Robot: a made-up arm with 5 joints.
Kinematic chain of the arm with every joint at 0, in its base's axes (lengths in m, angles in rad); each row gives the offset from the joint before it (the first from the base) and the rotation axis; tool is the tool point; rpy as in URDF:
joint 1: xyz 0 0 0.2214 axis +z
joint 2: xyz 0 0 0 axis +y
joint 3: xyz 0.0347 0 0.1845 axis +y
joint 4: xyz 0.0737 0 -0.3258 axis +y
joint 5: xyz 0.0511 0 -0.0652 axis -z
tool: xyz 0 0 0 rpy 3.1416 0 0
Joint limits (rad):
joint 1: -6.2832..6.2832
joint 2: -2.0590..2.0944
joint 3: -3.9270..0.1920
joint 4: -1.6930..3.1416
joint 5: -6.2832..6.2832
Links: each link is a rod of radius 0.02 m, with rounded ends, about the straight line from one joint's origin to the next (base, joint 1, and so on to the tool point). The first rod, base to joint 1, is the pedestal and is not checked.
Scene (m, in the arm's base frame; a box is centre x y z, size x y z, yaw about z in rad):
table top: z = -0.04
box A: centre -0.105 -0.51 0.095 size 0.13 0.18 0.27 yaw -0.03
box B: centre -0.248 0.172 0 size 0.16 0.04 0.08 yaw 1.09
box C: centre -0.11 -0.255 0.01 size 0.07 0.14 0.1 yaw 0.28
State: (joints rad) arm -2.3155 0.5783 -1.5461 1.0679 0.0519
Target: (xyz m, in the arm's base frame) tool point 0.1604 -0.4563 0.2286
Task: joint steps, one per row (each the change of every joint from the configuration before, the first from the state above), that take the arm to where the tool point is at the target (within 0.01 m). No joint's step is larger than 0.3 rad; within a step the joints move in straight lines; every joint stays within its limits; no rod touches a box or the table.
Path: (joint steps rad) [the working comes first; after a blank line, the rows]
Joints at the target: -1.2328 0.4308 -1.5353 1.1069 0.0519
Straight joint move there: touches box A.

1: 0.2778 -0.1619 -0.1166 0.1632 -0.0258
2: 0.2779 -0.1618 -0.1167 0.1633 -0.0259
3: 0.2778 -0.1619 -0.1166 0.1632 -0.0258
4: 0.1246 0.1691 0.1803 -0.2253 0.0387
5: 0.1246 0.1690 0.1804 -0.2254 0.0388

